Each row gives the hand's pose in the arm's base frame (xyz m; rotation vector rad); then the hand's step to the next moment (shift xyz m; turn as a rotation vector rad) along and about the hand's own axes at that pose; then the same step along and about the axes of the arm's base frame.
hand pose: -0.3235 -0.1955 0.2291 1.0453 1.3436 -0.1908
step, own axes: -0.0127 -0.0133 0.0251 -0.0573 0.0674 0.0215
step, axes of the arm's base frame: 0.0052 -0.0307 0.0009 0.0430 -0.0023 0.0802
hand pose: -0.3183 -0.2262 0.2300 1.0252 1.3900 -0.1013
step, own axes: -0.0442 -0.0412 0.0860 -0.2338 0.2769 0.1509
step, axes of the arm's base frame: 0.0287 -0.1011 0.0017 0.2244 -0.0488 0.3184
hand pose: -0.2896 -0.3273 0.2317 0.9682 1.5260 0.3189
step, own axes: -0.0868 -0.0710 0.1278 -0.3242 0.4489 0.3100
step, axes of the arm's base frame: 0.0822 -0.1477 -0.0180 0.4287 -0.0609 0.4640
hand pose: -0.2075 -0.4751 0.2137 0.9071 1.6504 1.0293
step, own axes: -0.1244 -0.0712 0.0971 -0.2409 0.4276 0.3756
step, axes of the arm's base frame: 0.1193 -0.1179 -0.0428 0.4671 0.0207 0.4042
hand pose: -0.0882 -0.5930 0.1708 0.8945 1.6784 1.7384
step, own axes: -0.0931 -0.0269 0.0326 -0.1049 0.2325 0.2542
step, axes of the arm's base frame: 0.0819 -0.0504 -0.0347 0.2768 0.0628 0.2217
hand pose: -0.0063 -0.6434 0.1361 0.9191 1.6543 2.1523
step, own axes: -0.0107 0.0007 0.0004 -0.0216 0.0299 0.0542
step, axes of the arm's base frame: 0.0085 -0.0060 -0.0027 0.0553 0.0199 0.0291
